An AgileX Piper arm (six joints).
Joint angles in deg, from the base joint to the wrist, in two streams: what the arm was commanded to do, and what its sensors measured. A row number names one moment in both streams.
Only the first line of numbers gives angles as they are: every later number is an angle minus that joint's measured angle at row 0.
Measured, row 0:
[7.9 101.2 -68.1 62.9 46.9 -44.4]
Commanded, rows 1 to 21:
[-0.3 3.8 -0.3 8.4 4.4 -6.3]
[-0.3 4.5 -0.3 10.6 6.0 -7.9]
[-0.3 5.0 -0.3 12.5 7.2 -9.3]
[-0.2 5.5 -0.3 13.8 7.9 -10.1]
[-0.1 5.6 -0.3 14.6 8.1 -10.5]
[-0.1 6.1 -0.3 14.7 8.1 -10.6]
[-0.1 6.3 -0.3 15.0 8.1 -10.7]
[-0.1 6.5 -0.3 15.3 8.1 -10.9]
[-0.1 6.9 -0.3 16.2 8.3 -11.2]
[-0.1 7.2 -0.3 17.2 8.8 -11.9]
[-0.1 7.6 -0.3 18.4 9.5 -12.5]
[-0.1 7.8 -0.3 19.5 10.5 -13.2]
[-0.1 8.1 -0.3 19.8 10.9 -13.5]
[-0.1 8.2 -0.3 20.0 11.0 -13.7]
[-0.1 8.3 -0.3 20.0 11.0 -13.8]
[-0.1 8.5 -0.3 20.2 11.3 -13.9]
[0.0 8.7 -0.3 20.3 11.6 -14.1]
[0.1 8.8 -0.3 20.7 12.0 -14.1]
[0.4 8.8 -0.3 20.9 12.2 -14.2]
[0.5 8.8 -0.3 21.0 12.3 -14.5]
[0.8 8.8 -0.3 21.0 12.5 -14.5]
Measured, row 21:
[0.0 8.8 0.0 19.8 11.1 -13.2]
